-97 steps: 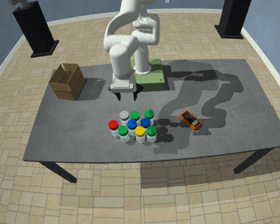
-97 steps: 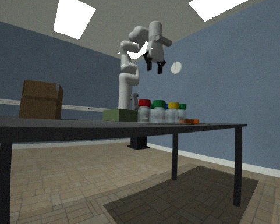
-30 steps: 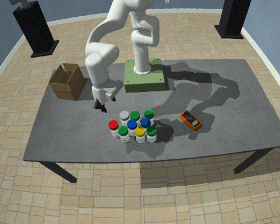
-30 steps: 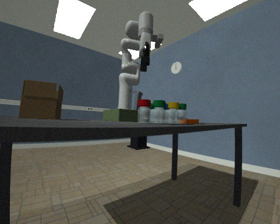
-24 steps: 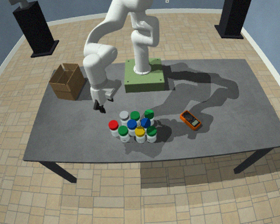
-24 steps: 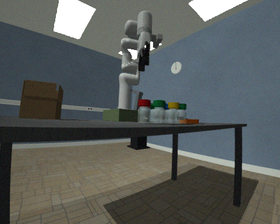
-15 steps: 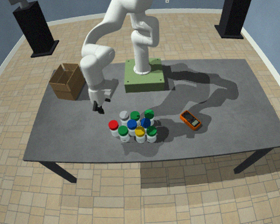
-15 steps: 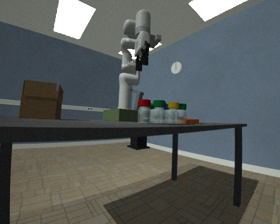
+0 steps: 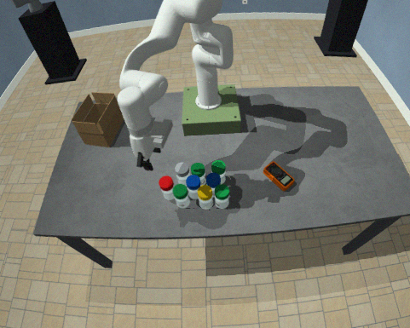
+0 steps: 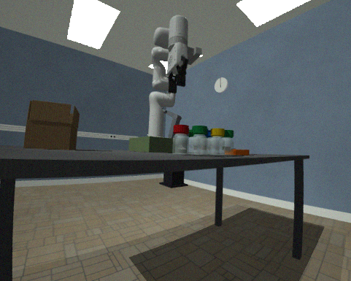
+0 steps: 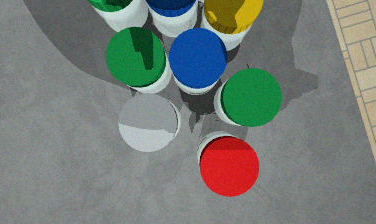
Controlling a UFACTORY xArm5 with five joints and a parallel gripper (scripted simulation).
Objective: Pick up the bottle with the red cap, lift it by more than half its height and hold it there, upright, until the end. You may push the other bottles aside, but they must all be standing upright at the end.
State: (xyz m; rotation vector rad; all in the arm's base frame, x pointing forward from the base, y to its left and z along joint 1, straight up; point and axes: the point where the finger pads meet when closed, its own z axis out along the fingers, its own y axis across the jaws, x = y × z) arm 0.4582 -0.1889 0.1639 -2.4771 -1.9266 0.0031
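My gripper is now 20 cm above the red-capped bottle, 2 cm to the right of it and 1 cm short of it. Also, from my hand: grey-capped bottle (20 cm below, 8 cm to the left, 5 cm behind); then orange multimeter (48 cm to the left, 24 cm below, 6 cm behind); then yellow-capped bottle (20 cm below, 17 cm to the left, 5 cm ahead).
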